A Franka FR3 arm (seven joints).
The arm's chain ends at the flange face. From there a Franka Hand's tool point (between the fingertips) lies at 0.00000 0.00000 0.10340 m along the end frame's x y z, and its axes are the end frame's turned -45 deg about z.
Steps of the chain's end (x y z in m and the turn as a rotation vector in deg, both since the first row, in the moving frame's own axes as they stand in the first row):
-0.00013, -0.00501, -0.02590, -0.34, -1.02, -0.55
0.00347, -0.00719, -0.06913, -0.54, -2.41, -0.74
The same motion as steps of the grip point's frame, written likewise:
0.00171, -0.00449, -0.02592, 0.48, -0.96, -0.55
0.00376, -0.00499, -0.06923, 1.32, -2.09, -0.74

